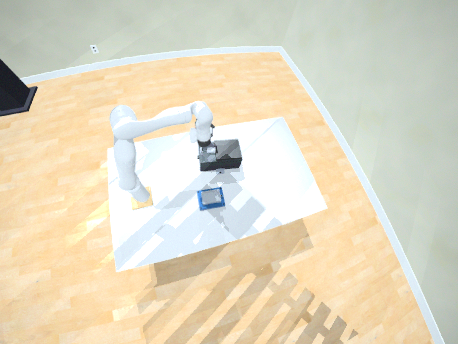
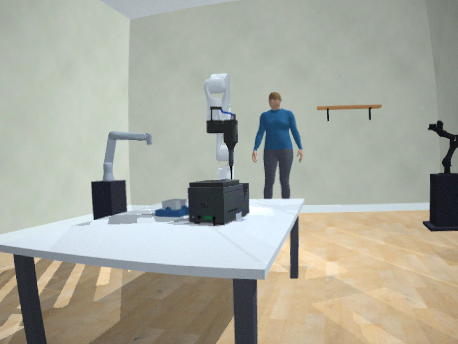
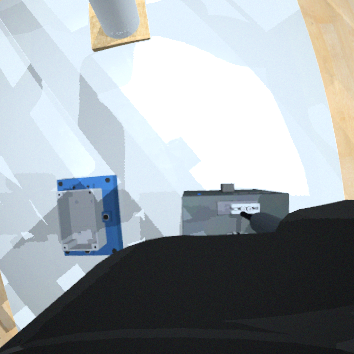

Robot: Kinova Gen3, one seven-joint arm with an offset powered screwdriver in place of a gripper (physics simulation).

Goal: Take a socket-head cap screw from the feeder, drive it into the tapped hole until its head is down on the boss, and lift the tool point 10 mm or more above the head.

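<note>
The black screw feeder (image 1: 230,149) (image 2: 212,204) (image 3: 200,216) stands on the table, with a light pick-up plate (image 3: 225,207) on its top that carries small screw shapes. My screwdriver (image 2: 231,177) (image 3: 242,214) points down, its thin bit at or just above this plate. Whether a screw sits on the bit is too small to tell. A grey open housing (image 1: 211,196) (image 2: 175,203) (image 3: 79,215) lies on a blue fixture (image 1: 212,207) (image 2: 171,213) (image 3: 113,236), apart from the feeder. A blue boss with a dark hole (image 3: 106,217) is beside the housing; no screw head shows there.
The white table (image 1: 285,175) (image 2: 150,245) bears everything. My arm's base stands on a wooden plate (image 1: 149,203) (image 3: 143,35). Beyond the table are a person (image 2: 277,130), a grey arm on a dark pedestal (image 2: 109,197), another dark pedestal (image 2: 444,200) and a wall shelf (image 2: 350,107).
</note>
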